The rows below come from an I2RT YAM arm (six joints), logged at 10 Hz.
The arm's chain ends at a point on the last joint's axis. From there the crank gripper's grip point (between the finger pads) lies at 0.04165 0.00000 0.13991 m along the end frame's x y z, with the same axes.
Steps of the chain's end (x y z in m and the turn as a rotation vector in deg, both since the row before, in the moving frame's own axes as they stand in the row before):
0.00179 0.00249 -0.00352 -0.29 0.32 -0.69
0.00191 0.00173 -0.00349 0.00 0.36 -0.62
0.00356 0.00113 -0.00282 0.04 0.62 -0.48
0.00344 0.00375 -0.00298 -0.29 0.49 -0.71
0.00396 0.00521 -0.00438 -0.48 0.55 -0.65
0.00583 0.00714 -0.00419 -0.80 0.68 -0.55
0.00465 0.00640 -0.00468 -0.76 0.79 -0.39
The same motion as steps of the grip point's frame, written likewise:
0.00257 0.00269 -0.00376 -0.29 0.32 -0.69
0.00279 0.00127 -0.00375 0.00 0.36 -0.62
0.00507 0.00068 -0.00328 0.04 0.62 -0.48
0.00464 0.00393 -0.00334 -0.29 0.49 -0.71
0.00531 0.00590 -0.00479 -0.48 0.55 -0.65
0.00749 0.00868 -0.00470 -0.80 0.68 -0.55
0.00658 0.00796 -0.00528 -0.76 0.79 -0.39

